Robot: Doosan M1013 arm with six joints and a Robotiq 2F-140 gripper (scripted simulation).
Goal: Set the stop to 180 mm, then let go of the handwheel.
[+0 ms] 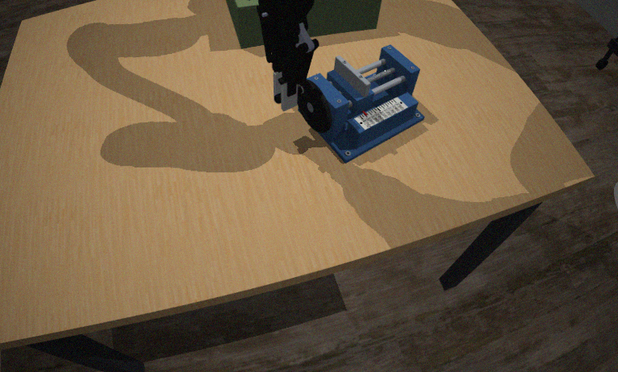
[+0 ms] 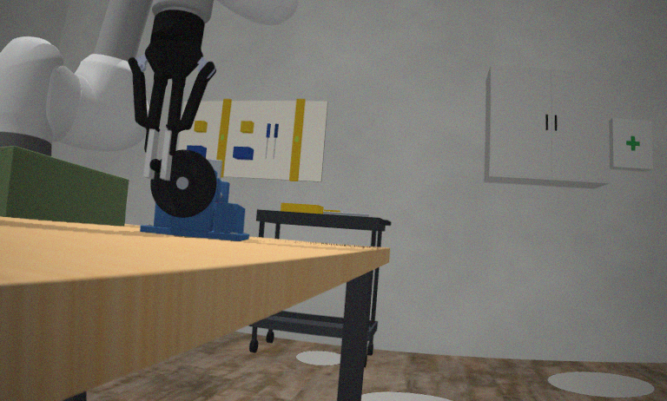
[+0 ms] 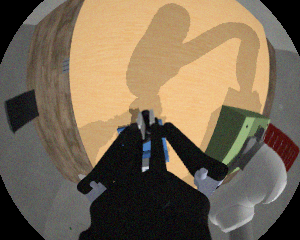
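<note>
Now: hand 120 mm to the right of the stop plate, 20 mm short of it and 20 mm above it. Also, from my hand: handwheel (20 mm to the left, 20 mm below).
</note>
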